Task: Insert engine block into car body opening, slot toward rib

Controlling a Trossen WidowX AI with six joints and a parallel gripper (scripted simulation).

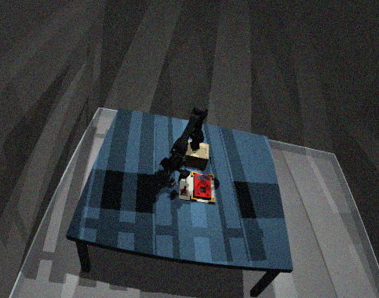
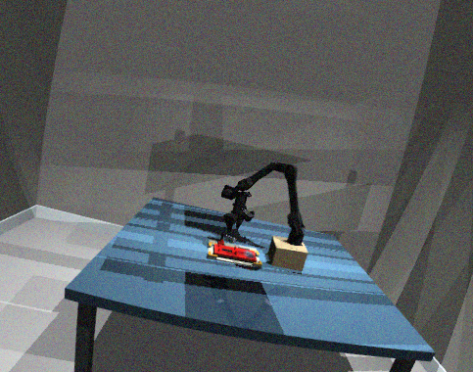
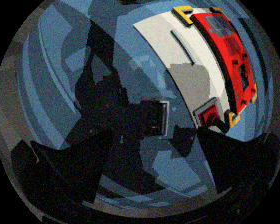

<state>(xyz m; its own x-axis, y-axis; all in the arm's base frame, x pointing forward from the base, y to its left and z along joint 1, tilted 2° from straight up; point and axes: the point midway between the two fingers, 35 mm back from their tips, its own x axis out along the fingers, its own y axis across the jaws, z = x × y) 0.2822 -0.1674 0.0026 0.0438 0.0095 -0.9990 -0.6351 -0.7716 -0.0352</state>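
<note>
The engine block lies 5 cm below my gripper tip.
</note>
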